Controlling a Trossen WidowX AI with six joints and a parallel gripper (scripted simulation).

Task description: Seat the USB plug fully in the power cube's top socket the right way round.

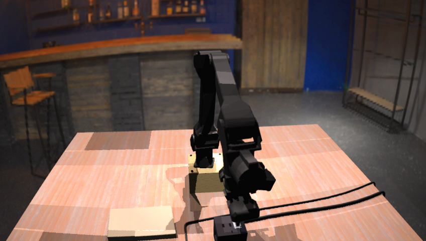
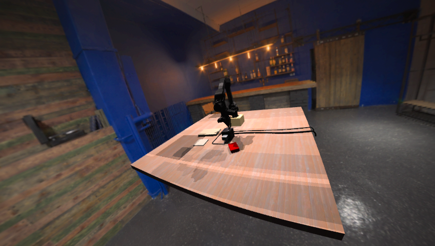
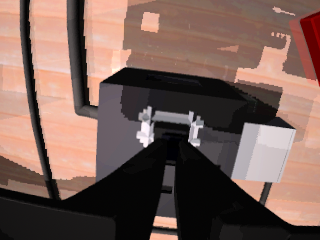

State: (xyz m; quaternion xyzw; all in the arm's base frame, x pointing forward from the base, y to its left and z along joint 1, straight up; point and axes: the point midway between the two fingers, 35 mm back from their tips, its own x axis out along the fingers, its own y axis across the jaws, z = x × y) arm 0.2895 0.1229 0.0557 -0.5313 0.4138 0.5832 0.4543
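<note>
Right now my gripper tip is 20 mm above the dark USB plug. The rest, counted from my gripper tip: red object: 130 mm ahead, 110 mm to the left, 100 mm below; cream pad: 30 mm behind, 280 mm to the right, 100 mm below.
</note>
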